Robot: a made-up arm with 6 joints.
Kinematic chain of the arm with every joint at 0, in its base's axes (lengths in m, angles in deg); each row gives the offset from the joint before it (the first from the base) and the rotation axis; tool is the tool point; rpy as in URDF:
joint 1: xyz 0 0 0.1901 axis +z
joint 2: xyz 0 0 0 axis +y
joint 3: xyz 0.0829 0 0.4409 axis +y
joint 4: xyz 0.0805 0 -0.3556 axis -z
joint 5: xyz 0 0 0 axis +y
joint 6: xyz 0.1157 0 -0.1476 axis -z
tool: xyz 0 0 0 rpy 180 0 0
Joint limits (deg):
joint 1: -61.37..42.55
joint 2: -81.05..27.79
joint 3: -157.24..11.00
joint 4: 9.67..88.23
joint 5: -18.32..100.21
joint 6: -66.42..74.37
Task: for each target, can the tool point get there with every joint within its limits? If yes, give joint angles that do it. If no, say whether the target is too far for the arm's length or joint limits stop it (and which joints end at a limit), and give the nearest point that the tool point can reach.
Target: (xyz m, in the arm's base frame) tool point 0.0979 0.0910 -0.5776
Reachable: no: joint limits stop it (at a limit: joint 1, joint 2, joint 4) | nearest point 0.1576 0.1356 -0.0059 | short by 0.577 m
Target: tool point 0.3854 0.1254 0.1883
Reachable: yes | joints 21.36 -0.58 -22.14 25.71 21.23 33.84
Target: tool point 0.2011 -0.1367 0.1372
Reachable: yes | joints -27.28 -8.58 -4.34 47.51 25.83 36.72
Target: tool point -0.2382 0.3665 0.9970
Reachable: yes | joints -44.42 -59.09 -125.26 73.35 70.05 -55.03
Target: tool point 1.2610 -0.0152 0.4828
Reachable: no: too far | nearest point 0.8299 -0.0100 0.5086 | short by 0.432 m
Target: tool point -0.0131 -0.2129 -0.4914
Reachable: no: joint limits stop it (at a limit: joint 1, joint 2) | nearest point 0.0813 -0.2140 -0.0056 | short by 0.495 m
